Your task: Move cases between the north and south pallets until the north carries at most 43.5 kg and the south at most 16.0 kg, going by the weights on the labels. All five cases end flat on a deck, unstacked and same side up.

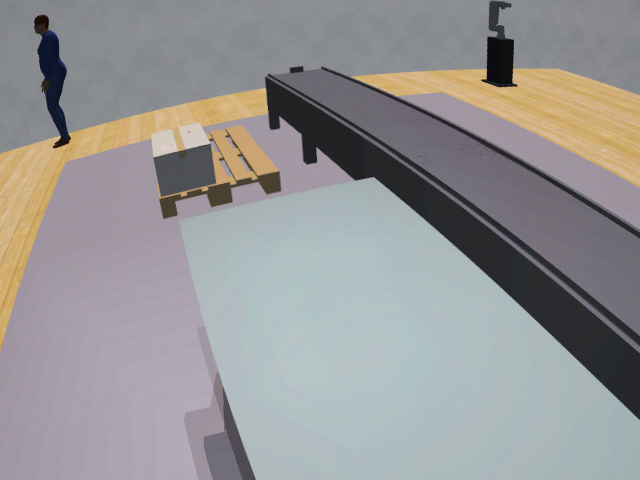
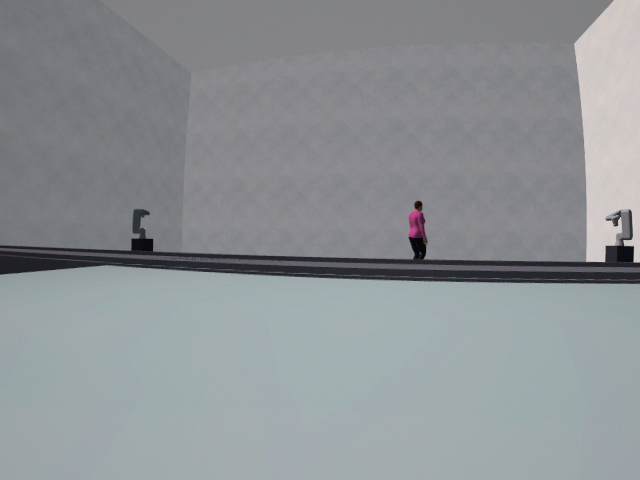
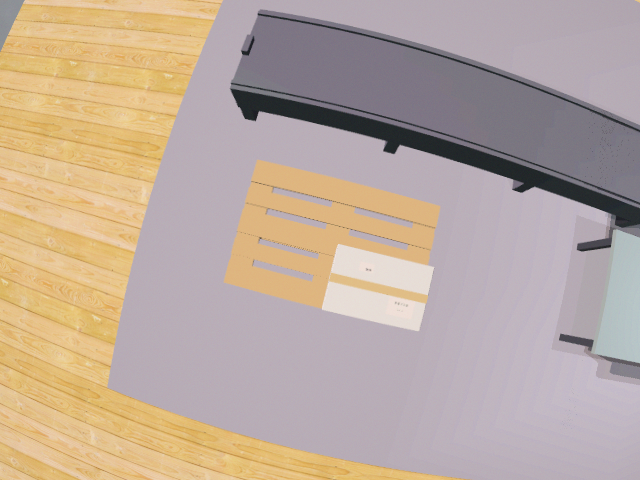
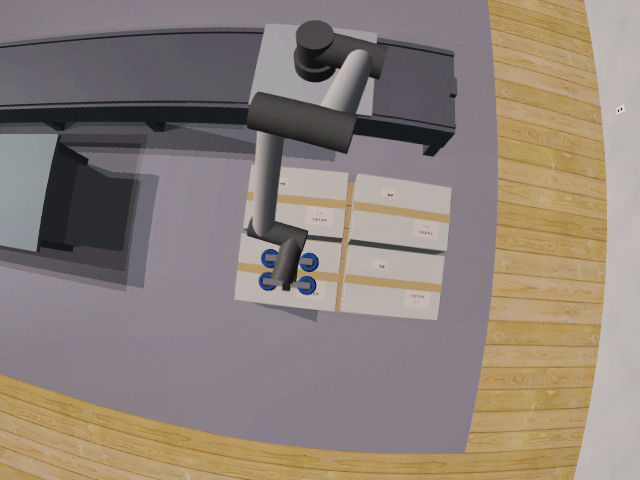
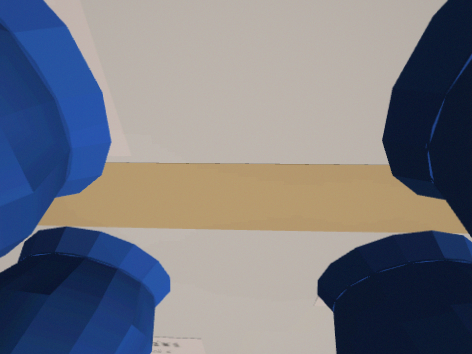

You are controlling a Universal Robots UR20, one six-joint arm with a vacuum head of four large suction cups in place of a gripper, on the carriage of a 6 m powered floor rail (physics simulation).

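Places are measured from the arm's base along level axes (x down, y right, z back), in centimetres.
Pixels of known places: hand, tool point: [image 5: 243, 215].
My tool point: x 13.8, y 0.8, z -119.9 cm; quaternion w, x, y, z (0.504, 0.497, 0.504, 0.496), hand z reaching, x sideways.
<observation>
Ahead of a thing's pixels: the offset from my tool point to its top centre. Level surfaces: height alone.
My four-cup suction head [image 4: 287, 271] [image 5: 245, 200] is low over the front-left case @[dx +0.9, dy +0.8, dz -0.2 cm] [image 4: 248, 286] [image 5: 245, 110] on the south pallet [image 4: 338, 301]; its cups look free, though contact is hard to judge. That case is flat, with a tan tape strip, and partly hidden by the head. Three more white cases are flat there: back-left @[dx +2.8, dy +1.0, dz +40.2 cm] [image 4: 330, 187], partly behind my arm, back-right @[dx -0.8, dy -59.3, dz +39.7 cm] [image 4: 403, 235] and front-right @[dx +3.3, dy -58.9, dz -0.1 cm] [image 4: 392, 298]. A fifth case [image 1: 186, 173] [image 3: 382, 284] lies flat at one corner of the north pallet [image 1: 251, 152] [image 3: 289, 178]. Weights are unreadable.
The dark rail [image 1: 439, 144] [image 3: 413, 67] [image 4: 155, 67] runs beside both pallets. My carriage [image 4: 276, 62] is at its south end. A pale table @[dx -9.8 cm] [image 1: 361, 310] [image 2: 310, 361] [image 3: 622, 299] [image 4: 23, 191] stands between the pallets. One person [image 1: 51, 77] and another in pink [image 2: 416, 224] stand beyond the work area.
</observation>
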